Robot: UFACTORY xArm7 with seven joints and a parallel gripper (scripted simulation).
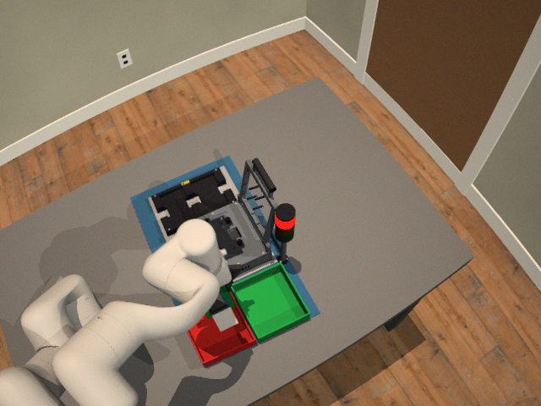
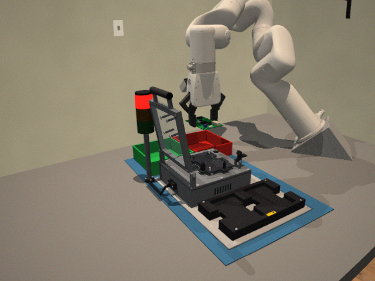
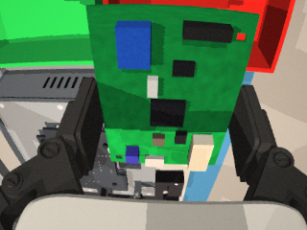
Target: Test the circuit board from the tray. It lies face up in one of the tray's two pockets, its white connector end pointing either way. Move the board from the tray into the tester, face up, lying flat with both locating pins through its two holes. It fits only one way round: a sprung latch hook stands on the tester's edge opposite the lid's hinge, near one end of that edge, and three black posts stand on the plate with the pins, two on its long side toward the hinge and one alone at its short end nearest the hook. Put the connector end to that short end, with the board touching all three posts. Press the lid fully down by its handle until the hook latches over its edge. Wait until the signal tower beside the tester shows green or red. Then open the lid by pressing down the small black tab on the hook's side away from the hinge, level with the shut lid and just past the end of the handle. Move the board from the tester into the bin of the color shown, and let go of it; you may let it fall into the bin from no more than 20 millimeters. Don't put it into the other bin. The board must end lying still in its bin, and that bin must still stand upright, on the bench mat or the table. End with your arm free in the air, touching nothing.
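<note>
Now: hand 3 cm past the red bin, 5 cm to the left of it and 12 cm above it. The rest, counted from my hand: tester plate: 9 cm ahead, 15 cm to the left, 6 cm below; then green bin: 12 cm ahead, 5 cm to the right, 12 cm below; then latch hook: 3 cm ahead, 21 cm to the left, 5 cm below.
</note>
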